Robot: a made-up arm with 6 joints.
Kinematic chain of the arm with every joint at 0, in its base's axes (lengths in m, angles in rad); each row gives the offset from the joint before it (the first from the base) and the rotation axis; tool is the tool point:
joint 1: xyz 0 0 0.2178 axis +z
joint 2: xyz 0 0.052 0 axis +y
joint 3: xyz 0 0 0.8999 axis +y
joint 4: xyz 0 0 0.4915 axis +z
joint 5: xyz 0 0 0 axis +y
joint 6: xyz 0 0 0.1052 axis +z
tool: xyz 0 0 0
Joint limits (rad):
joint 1: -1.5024..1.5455
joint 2: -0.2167..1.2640
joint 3: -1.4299..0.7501
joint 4: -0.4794..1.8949
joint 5: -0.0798..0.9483
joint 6: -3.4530..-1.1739
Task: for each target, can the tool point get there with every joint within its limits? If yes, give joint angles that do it. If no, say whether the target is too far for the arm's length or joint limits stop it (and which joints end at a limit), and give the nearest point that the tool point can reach.
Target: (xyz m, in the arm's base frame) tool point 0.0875 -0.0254 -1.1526
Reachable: no: joint limits stop it (at a limit: joint 2, joint 3, joint 5) | nearest point 1.2692 -0.3684 0.1753 | short by 1.810 m
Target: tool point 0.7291 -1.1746 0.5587
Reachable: yes | joints -1.0803 1.1293 0.4010 0.5172 0.8146 -2.9840
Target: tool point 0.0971 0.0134 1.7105
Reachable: yes | joints -0.3786 0.0796 -0.0809 -0.2467 0.1426 -2.3456
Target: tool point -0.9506 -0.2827 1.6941
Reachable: no: too far | nearest point -0.6449 -0.1918 1.4552 | short by 0.399 m
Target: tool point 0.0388 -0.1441 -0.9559
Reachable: no: joint limits stop it (at a limit: joint 2, joint 3, joint 5) | nearest point 0.3436 -1.2761 0.1753 | short by 1.629 m
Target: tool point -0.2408 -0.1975 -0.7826
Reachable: no: joint limits stop it (at a limit: joint 1, joint 2, joint 3, joint 5) | nearest point 0.1245 -1.3160 0.1769 | short by 1.518 m
